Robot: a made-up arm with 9 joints.
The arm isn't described. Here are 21 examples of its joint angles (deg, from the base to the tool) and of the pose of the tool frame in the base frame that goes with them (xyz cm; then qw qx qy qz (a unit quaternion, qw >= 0)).
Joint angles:
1: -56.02 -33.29 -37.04 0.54 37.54 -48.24 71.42 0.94 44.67
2: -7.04 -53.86 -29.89 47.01 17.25 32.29 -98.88 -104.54 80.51
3: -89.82 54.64 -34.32 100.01 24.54 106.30 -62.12 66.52 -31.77
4: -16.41 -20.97 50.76 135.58 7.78 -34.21 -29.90 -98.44 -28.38
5: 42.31 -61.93 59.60 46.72 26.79 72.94 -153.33 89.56 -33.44
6: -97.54 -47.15 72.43 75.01 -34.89 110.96 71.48 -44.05 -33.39
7: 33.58 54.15 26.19 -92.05 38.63 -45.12 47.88 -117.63 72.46
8: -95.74 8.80 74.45 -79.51 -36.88 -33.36 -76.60 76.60 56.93
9: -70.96 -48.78 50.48 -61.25 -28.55 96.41 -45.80 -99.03 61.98
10: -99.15 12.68 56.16 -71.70 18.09 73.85 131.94 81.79 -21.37
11: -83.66 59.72 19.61 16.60 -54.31 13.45 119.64 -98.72 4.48
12: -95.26 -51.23 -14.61 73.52 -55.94 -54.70 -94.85 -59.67 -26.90
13: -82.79 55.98 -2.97 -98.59 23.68 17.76 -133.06 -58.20 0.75
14: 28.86 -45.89 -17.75 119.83 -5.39 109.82 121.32 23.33 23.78
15: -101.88 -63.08 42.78 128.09 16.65 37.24 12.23 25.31 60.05
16: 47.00 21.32 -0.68 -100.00 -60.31 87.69 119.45 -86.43 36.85
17: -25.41 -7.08 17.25 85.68 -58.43 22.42 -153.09 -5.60 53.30
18: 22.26 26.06 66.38 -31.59 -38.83 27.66 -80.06 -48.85 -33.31
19: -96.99 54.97 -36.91 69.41 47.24 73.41 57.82 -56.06 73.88
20: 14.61 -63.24 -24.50 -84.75 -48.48 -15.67 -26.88 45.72 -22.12
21: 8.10 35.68 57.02 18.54 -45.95 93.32 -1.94 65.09 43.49
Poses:
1: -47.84 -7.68 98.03 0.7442 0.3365 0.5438 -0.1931
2: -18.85 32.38 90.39 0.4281 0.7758 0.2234 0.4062
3: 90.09 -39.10 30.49 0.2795 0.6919 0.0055 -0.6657
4: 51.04 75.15 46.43 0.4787 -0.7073 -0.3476 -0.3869
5: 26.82 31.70 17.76 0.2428 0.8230 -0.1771 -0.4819
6: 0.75 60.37 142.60 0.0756 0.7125 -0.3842 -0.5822
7: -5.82 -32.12 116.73 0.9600 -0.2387 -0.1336 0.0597
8: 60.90 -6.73 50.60 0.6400 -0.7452 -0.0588 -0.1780
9: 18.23 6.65 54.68 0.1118 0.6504 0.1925 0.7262
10: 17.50 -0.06 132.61 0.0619 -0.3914 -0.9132 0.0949
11: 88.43 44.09 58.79 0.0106 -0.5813 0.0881 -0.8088
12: -24.50 -28.64 105.21 0.8137 0.2018 -0.4619 0.2895
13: 47.24 1.93 57.63 0.2554 -0.4265 0.5890 -0.6372
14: 18.47 76.94 124.43 0.1671 -0.9454 -0.2244 0.1674
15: 9.75 -16.49 181.71 0.1912 -0.8868 -0.4092 -0.0980
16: 3.85 -4.55 112.38 0.8156 0.0100 0.2290 -0.5313
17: 51.43 9.04 92.67 0.6939 -0.6369 0.3357 -0.0142
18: 24.95 -37.62 64.75 0.4473 -0.0697 0.0833 0.8878
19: 55.92 -72.82 -6.38 0.9083 0.2755 -0.3101 0.0534
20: 9.53 44.54 33.68 0.1841 -0.1794 -0.3462 0.9023
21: -1.25 -1.88 -3.11 0.7085 -0.1452 0.6531 -0.2246
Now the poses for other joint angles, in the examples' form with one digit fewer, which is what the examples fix.
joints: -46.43 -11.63 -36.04 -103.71 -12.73 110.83 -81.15 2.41 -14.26
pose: 17.2 -1.2 81.3 0.591 -0.393 0.457 -0.536
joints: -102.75 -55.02 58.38 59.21 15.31 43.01 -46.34 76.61 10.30
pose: 0.6 49.7 115.0 0.828 0.364 0.148 0.400
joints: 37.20 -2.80 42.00 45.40 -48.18 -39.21 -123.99 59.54 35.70
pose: 27.0 13.2 64.2 0.379 0.592 -0.394 0.593
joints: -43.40 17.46 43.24 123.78 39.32 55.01 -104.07 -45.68 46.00
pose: 58.0 20.1 51.1 0.727 0.284 -0.317 -0.539
